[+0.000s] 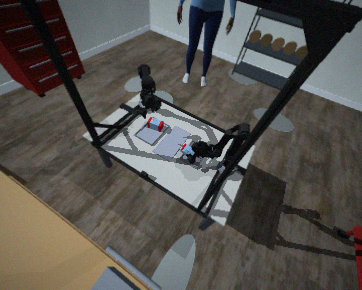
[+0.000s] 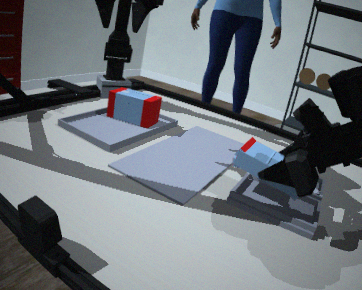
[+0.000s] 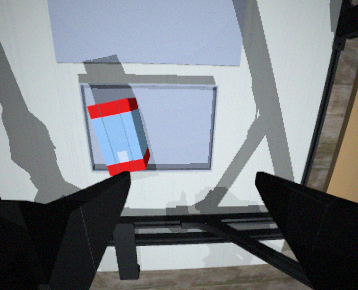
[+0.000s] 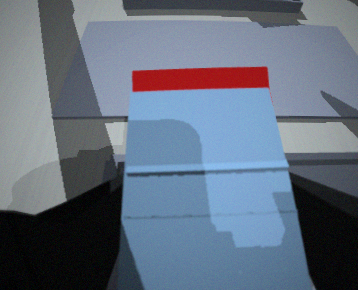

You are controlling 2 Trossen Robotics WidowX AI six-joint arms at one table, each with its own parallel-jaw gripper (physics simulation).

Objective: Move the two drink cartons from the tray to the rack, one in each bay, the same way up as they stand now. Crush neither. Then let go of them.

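Where they show: left gripper, fingertip midpoint: [image 1: 148,115] [image 2: 121,30] [image 3: 193,177]; right gripper, fingertip midpoint: [image 1: 188,151] [image 2: 265,167] [image 4: 202,178]; left arm's base, origin of the base link: [image 2: 113,78].
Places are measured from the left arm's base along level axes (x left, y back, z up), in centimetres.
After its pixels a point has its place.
One blue carton with red ends [image 1: 155,124] @[x -1.8, y -29.1, z 1.4 cm] [image 2: 131,107] @[x -2.4, y -29.3, z -0.8 cm] [image 3: 120,137] @[x -0.9, y -27.0, z 1.8 cm] rests lengthwise in the tray [image 2: 85,134] @[x -14.7, y -37.2, z -4.3 cm] [image 3: 175,125] @[x -8.2, y -32.6, z -5.0 cm] [image 4: 210,7] @[x -0.3, y -36.9, z -5.2 cm], near one side. My left gripper [image 3: 193,177] @[x -8.5, y -33.0, z 17.6 cm] is open and empty, high above the table behind that tray. My right gripper [image 2: 281,172] [image 4: 202,178] @[x 11.3, y -62.5, z 0.0 cm] is shut on the other blue carton [image 1: 187,149] @[x 10.7, y -62.0, z 2.3 cm] [image 2: 250,157] @[x 7.1, y -62.4, z 2.2 cm] [image 4: 200,130] @[x 10.4, y -61.6, z 2.5 cm]. It holds this carton tilted, one red end raised, above the rack [image 2: 295,225] @[x 10.6, y -73.3, z -4.5 cm] [image 4: 325,162] @[x 18.5, y -54.7, z -4.1 cm]. The carton's lower end and part of the rack's bays are hidden by the gripper.
A flat grey panel [image 1: 170,143] [image 2: 170,160] [image 3: 150,32] [image 4: 200,47] lies on the table between tray and rack. A black frame surrounds the table, with a black block [image 2: 39,220] @[x -24.9, y -68.4, z -0.2 cm] on its front rail. A person [image 1: 202,35] [image 2: 234,45] stands behind the table.
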